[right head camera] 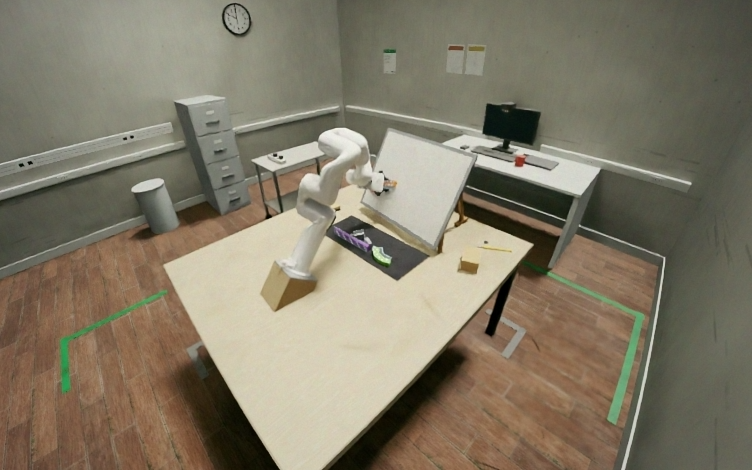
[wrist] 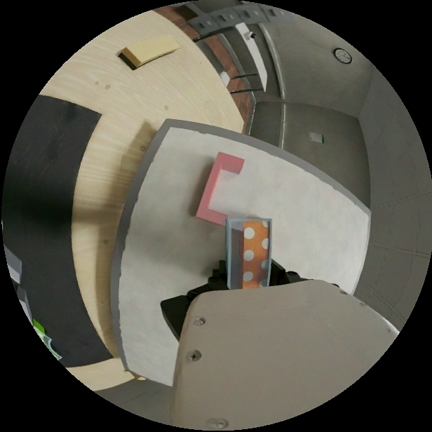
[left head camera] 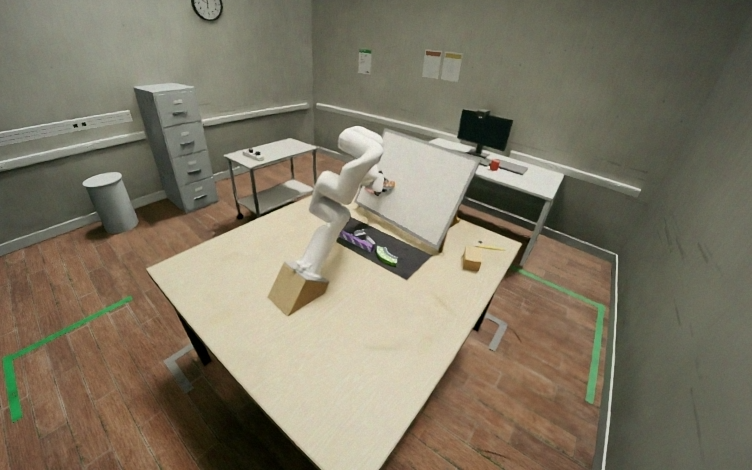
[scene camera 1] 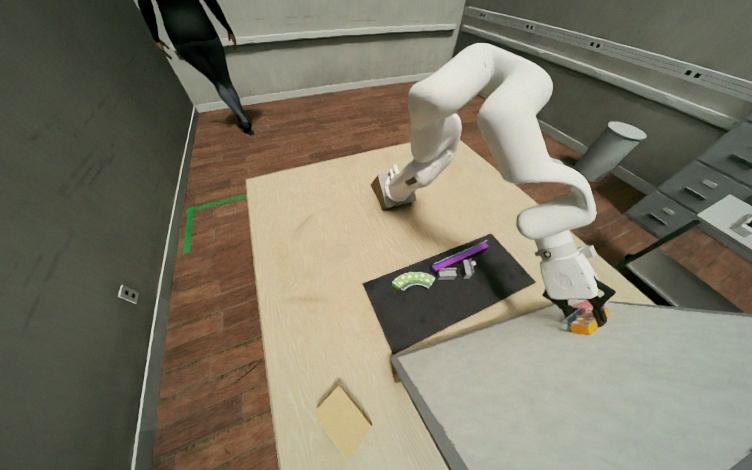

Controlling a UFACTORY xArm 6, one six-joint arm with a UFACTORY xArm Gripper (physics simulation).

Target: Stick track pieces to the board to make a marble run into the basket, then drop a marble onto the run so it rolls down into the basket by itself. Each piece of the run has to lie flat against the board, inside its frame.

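Places are measured from the arm's base along level axes (x ahead, y left, z up), in centimetres.
Pixels of known places: gripper, between the fingertips: (right head camera: 388, 185) (left head camera: 385, 185) (scene camera 1: 587, 323); arm's base, origin of its link: (right head camera: 296, 270) (left head camera: 307, 271) (scene camera 1: 397, 187).
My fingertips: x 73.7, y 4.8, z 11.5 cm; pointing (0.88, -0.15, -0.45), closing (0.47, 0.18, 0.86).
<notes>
For each thing: its top centre in the pictures, then the offset to it from my fingertips. "pt": a spot on its surface instead. Level surfaces: height alone.
- whiteboard, a spot on its surface: (scene camera 1: 532, 399) pt dx -1.4, dy -30.7, dz +11.6 cm
- black mat, height of its surface: dz -20.1 cm
- green curved piece, a spot on its surface: (scene camera 1: 413, 279) (right head camera: 380, 254) (left head camera: 386, 254) pt dx -36.3, dy -22.3, dz -17.9 cm
- purple straight piece, a spot on its surface: (scene camera 1: 460, 256) (right head camera: 351, 237) pt dx -34.8, dy -1.6, dz -16.9 cm
- wooden block, centre of its top: (scene camera 1: 342, 420) (right head camera: 472, 254) (left head camera: 473, 253) dx -13.8, dy -59.9, dz -14.4 cm
- yellow pencil, centre of its top: (right head camera: 494, 248) (left head camera: 489, 247) dx +5.5, dy -65.5, dz -19.7 cm
- wooden easel, a spot on its surface: (right head camera: 460, 213) pt dx +15.9, dy -39.9, dz -12.4 cm
My gripper (scene camera 1: 579, 314) (wrist: 244, 270) is shut on an orange track piece with white dots and clear walls (scene camera 1: 585, 324) (wrist: 256, 250), close to the whiteboard (left head camera: 424, 185) (right head camera: 421, 191) (scene camera 1: 532, 399) (wrist: 170, 250). A pink bracket-shaped basket (wrist: 209, 192) is on the board, near the far end of the held piece in the wrist view. Whether the piece touches the board is unclear. On the black mat (left head camera: 407, 266) (scene camera 1: 415, 321) lie a green curved piece (left head camera: 386, 256) (right head camera: 381, 256) (scene camera 1: 413, 279), a purple straight piece (left head camera: 357, 241) (right head camera: 352, 238) (scene camera 1: 460, 256) and small grey pieces (scene camera 1: 446, 273). I cannot make out a marble.
A wooden block (left head camera: 471, 258) (right head camera: 469, 260) (scene camera 1: 343, 421) and a yellow pencil (left head camera: 489, 247) (right head camera: 494, 249) lie on the table right of the board in the head views. The board leans on a wooden easel (right head camera: 460, 213). A person (scene camera 1: 199, 49) stands beyond the table in the scene view.
</notes>
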